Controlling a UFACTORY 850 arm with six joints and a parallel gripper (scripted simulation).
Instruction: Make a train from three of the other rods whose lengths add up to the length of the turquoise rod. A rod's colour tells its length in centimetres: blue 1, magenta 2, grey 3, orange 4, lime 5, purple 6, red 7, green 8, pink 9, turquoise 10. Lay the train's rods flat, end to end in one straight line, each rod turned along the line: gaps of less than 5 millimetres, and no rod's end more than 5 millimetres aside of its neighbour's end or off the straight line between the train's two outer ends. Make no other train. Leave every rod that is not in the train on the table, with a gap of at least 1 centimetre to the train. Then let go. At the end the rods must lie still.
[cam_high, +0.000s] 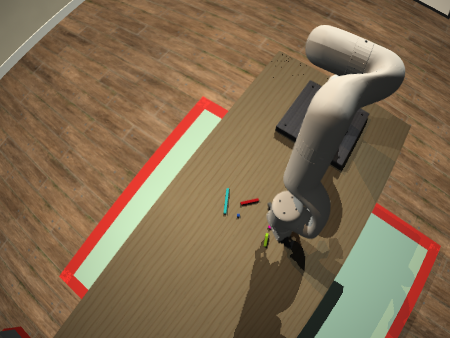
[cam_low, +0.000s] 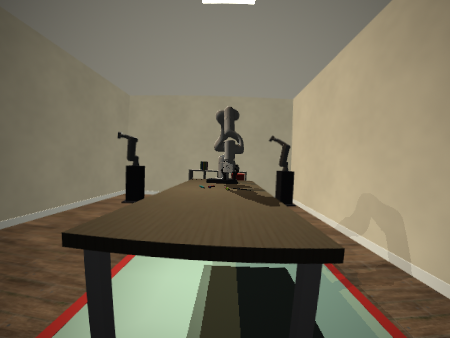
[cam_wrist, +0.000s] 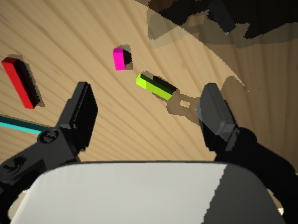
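The blue rod is 160 mm to the right of my hand and 70 mm below it. Round my hand: grey rod: 20 mm ahead, 80 mm to the left, 70 mm below; then lime rod: 40 mm ahead, 20 mm to the right, 70 mm below; then magenta rod: 10 mm behind, 20 mm to the right, 70 mm below.
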